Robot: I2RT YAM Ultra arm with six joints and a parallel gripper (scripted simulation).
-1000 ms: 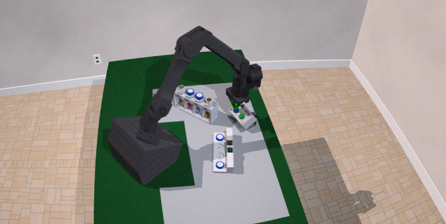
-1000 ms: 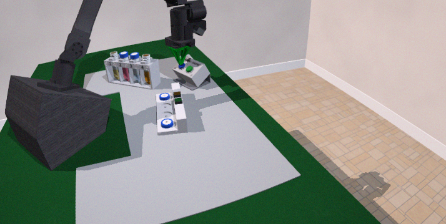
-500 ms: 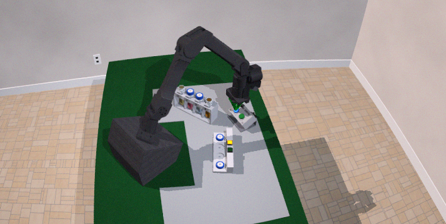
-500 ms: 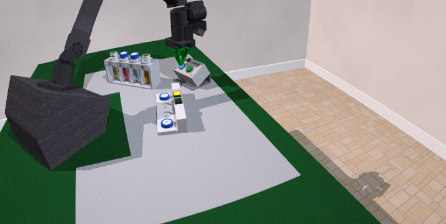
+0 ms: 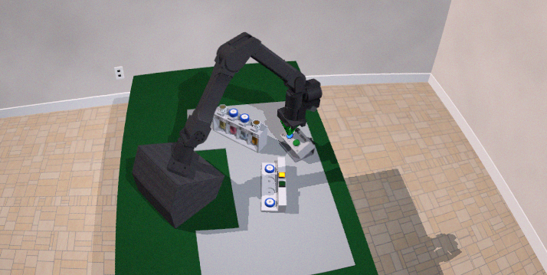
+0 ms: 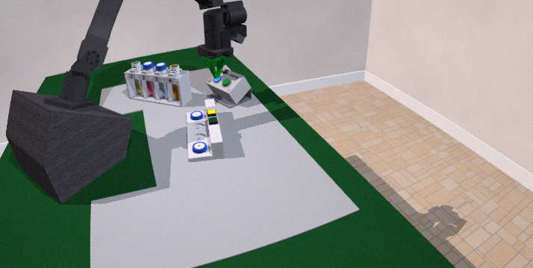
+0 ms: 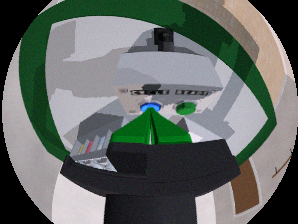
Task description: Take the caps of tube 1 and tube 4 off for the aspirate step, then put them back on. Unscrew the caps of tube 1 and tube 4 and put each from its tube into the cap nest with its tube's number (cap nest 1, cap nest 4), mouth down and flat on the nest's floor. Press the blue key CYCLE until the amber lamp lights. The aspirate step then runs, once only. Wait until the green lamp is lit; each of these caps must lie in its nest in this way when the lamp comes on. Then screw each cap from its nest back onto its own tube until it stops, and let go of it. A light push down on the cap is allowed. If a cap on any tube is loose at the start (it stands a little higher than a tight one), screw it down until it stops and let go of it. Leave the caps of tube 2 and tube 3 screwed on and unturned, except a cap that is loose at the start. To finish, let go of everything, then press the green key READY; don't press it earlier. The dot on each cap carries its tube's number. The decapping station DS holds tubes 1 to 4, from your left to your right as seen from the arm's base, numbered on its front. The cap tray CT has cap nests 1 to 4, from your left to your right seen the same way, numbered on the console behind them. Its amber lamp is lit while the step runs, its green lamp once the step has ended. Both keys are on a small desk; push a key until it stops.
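My gripper is now 10 mm above the blue key. Also, from my hand: green key 30 mm ahead, 40 mm to the right, 10 mm below.
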